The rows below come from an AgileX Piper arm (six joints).
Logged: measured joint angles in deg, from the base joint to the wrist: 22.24, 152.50, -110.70, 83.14, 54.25, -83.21; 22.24, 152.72, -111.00, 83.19, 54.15, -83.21; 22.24, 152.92, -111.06, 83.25, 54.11, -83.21; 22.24, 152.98, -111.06, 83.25, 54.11, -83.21; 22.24, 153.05, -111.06, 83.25, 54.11, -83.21; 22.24, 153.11, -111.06, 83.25, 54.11, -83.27; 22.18, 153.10, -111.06, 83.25, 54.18, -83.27; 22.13, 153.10, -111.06, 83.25, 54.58, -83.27; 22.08, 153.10, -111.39, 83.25, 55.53, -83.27; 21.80, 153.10, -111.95, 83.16, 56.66, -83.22; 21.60, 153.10, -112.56, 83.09, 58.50, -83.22
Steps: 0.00, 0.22, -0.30, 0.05, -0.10, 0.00; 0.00, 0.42, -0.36, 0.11, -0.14, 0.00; 0.00, 0.48, -0.36, 0.11, -0.14, 0.00; 0.00, 0.55, -0.36, 0.11, -0.14, 0.00; 0.00, 0.61, -0.36, 0.11, -0.14, -0.06; -0.06, 0.60, -0.36, 0.11, -0.07, -0.06; -0.11, 0.60, -0.36, 0.11, 0.33, -0.06; -0.16, 0.60, -0.69, 0.11, 1.28, -0.06; -0.44, 0.60, -1.25, 0.02, 2.41, -0.01; -0.64, 0.60, -1.86, -0.05, 4.25, -0.01
